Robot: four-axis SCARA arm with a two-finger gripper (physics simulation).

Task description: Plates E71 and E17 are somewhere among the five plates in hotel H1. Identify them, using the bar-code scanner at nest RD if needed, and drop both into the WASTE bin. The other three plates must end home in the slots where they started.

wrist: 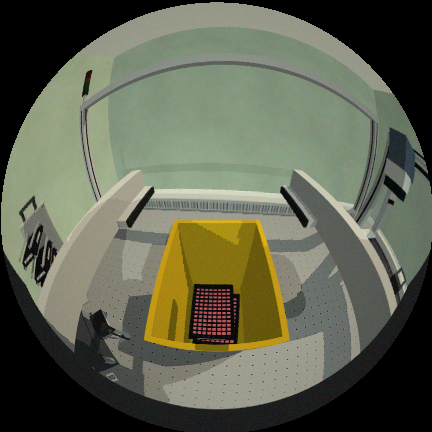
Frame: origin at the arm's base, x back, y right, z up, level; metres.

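Where they show: gripper, fingertip midpoint: (216, 176).
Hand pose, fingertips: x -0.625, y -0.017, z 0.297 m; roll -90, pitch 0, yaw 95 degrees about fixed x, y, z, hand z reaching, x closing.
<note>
Each offset is from my fingertips to the top centre of the thing. "*": to the spot under its first point.
My gripper (216, 176) is open, with its two long pale fingers and their dark pads standing wide apart and no plate between them. It hangs above the yellow WASTE bin @[dy +0.002, dx +0.022, dz -0.084 m] (162, 290), which stands in the middle of the view. Two black plates with red-pink wells lie inside the bin. The upper plate @[dy -0.009, dx +0.014, dz -0.248 m] (213, 311) lies over the lower plate @[* dy +0.041, dx +0.019, dz -0.264 m] (236, 315), which shows along the right and near edges. No label can be read on either plate. Hotel H1 cannot be made out, and nest RD does not show by its label.
A dark stand (101, 322) is at the lower left, near a small label @[* dy -0.207, dx +0.272, dz -0.284 m] (112, 376). A grey frame (225, 60) spans the back. A grey panel with black handles @[* dy -0.446, dx +0.050, dz -0.075 m] (42, 232) is at the far left. A dark blue-grey device (398, 152) stands at the right.
</note>
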